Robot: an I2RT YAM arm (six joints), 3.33 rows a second.
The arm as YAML. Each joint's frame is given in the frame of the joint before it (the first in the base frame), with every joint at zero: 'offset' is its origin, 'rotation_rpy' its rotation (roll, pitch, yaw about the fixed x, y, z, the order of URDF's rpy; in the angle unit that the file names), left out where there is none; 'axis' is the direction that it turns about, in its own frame. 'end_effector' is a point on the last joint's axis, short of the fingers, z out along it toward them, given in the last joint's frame.
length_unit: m
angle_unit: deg
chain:
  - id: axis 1
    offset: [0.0, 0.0, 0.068]
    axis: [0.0, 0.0, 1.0]
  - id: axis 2
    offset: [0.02, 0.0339, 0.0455]
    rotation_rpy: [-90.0, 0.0, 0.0]
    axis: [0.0, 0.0, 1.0]
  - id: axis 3
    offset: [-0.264, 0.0, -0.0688]
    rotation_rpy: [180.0, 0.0, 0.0]
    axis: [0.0, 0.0, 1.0]
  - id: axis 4
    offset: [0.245, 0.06, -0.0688]
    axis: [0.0, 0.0, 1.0]
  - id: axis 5
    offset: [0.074, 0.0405, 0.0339]
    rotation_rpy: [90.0, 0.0, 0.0]
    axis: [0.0, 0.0, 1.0]
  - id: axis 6
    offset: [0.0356, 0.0, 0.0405]
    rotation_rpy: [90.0, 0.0, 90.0]
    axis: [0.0, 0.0, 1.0]
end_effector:
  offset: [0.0, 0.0, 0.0]
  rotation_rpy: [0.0, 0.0, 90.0]
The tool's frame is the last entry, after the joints.
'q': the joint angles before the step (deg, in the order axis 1, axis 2, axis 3, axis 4, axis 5, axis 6). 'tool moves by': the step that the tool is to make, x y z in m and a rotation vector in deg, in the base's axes. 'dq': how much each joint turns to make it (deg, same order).
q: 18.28 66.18 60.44 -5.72 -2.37 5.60
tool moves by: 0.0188 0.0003 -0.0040 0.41 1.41 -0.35
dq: -1.24 4.07 2.07 0.81 -1.04 0.61
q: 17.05 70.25 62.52 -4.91 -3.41 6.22
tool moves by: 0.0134 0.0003 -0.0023 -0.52 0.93 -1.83
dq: -0.54 2.94 1.89 0.02 1.31 0.07
